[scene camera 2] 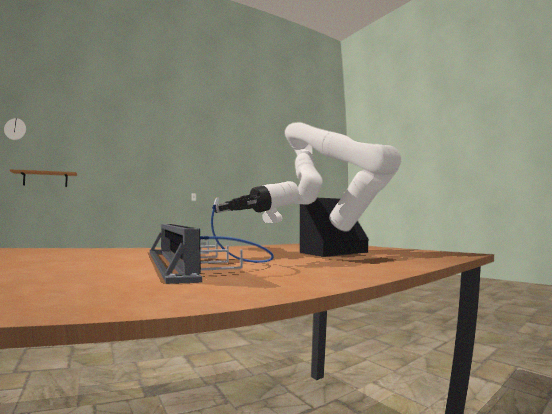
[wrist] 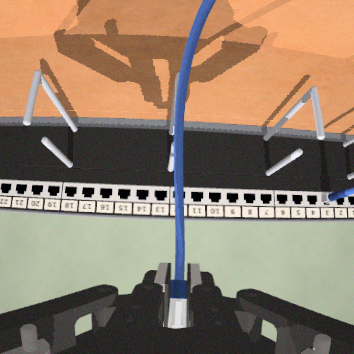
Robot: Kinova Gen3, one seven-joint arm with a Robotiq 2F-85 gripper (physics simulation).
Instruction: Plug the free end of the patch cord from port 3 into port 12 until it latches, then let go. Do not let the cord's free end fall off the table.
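Pixels of known places: gripper, between the fingertips: (scene camera 2: 215, 209) (wrist: 178, 278); arm's base, origin of its link: (scene camera 2: 340, 221).
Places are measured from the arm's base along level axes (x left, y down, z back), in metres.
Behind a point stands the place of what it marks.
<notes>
My gripper (scene camera 2: 220, 205) @[x -0.032, y -0.033, z -0.470 m] (wrist: 178, 278) @[x -0.032, y -0.033, z -0.470 m] is shut on the plug (wrist: 177, 312) @[x -0.031, y -0.051, z -0.461 m] at the free end of the blue patch cord. It holds the plug above the table, higher than the patch panel (scene camera 2: 192, 252) @[x 0.187, y 0.057, z -0.624 m] (wrist: 100, 150) @[x -0.120, y 0.075, z -0.551 m] and on its cord-bar side. The blue cord (scene camera 2: 213, 222) @[x -0.030, y 0.003, z -0.479 m] (wrist: 182, 125) @[x -0.030, y 0.057, z -0.458 m] hangs from the plug and loops back to the panel. In the wrist view its other end sits in port 3 (wrist: 327, 199) @[x 0.109, y 0.031, z -0.583 m]. The cord passes in front of port 12 (wrist: 178, 194) @[x -0.033, y 0.018, z -0.474 m] and partly hides it. Ports 13 (wrist: 160, 194) @[x -0.062, y 0.035, z -0.571 m] and 11 (wrist: 197, 196) @[x -0.025, y 0.034, z -0.578 m] show on either side, with labels upside down.
Grey wire cord bars (scene camera 2: 241, 260) @[x 0.165, y 0.082, z -0.502 m] (wrist: 316, 110) @[x 0.063, y 0.079, z -0.480 m] stick out from the panel over the wooden table (scene camera 2: 100, 300) @[x 0.283, y 0.113, z -0.811 m] (wrist: 30, 50) @[x -0.137, y 0.113, z -0.439 m]. The arm's black base (scene camera 2: 332, 230) @[x 0.019, y 0.030, z -0.063 m] stands at the table's back right. The table's front edge (scene camera 2: 250, 315) @[x 0.402, y 0.123, z -0.628 m] curves past the panel.
</notes>
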